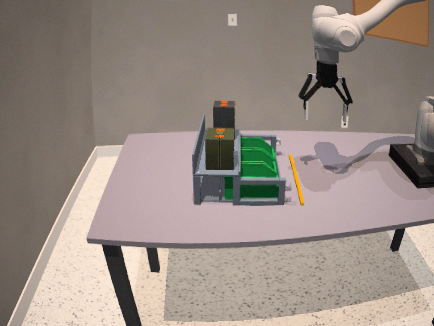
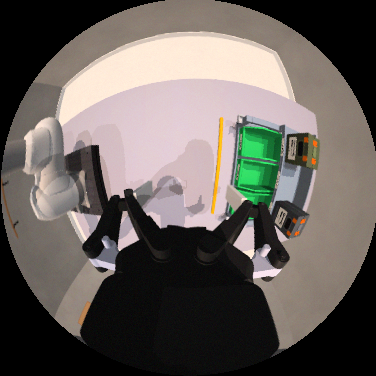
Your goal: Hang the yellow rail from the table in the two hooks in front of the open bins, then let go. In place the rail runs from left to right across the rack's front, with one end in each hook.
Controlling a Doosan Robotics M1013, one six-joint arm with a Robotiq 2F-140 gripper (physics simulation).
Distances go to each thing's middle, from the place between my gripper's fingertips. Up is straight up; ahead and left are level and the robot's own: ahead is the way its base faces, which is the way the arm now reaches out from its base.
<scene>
The dark grey case [image 2: 290, 219] lies 36 cm ahead of my hand, 9 cm to the right of it and 5 cm below it. The rest, counted from my hand: olive case [image 1: 219, 143] 35 cm ahead, 14 cm to the left, 6 cm below.
</scene>
